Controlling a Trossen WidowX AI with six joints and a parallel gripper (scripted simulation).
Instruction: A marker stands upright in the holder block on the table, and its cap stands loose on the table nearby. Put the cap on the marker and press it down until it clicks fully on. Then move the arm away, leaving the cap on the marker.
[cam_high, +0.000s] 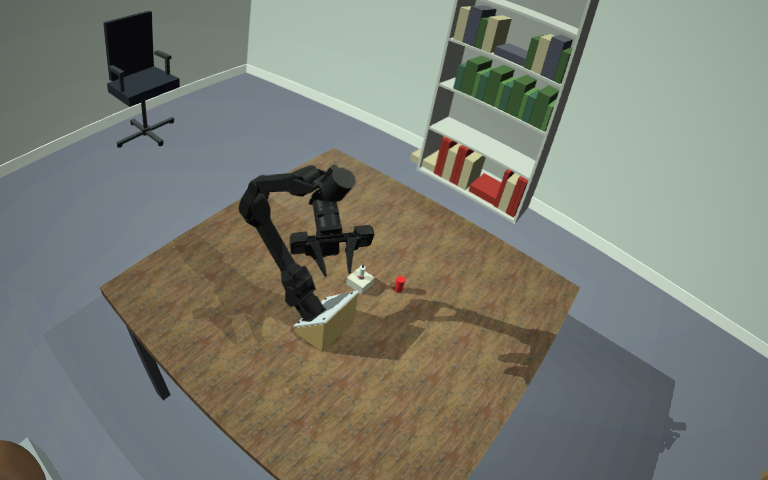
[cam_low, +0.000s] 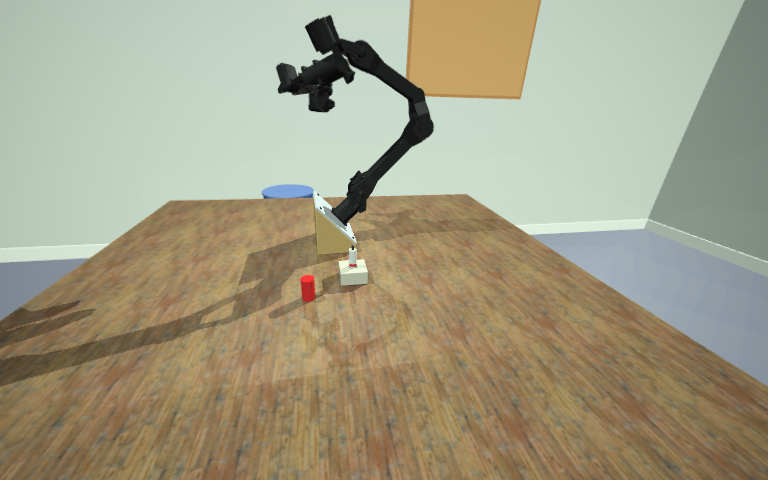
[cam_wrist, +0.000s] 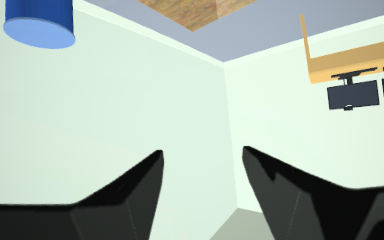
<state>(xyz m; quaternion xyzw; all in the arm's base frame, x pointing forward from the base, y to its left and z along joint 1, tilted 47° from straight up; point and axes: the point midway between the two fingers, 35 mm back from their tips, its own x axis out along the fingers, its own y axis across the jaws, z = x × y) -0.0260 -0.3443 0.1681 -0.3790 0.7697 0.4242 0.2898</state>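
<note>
Right now the marker cap is 42 cm ahead of my gripper tip, 39 cm below it and 8 cm to the left of it.
</note>
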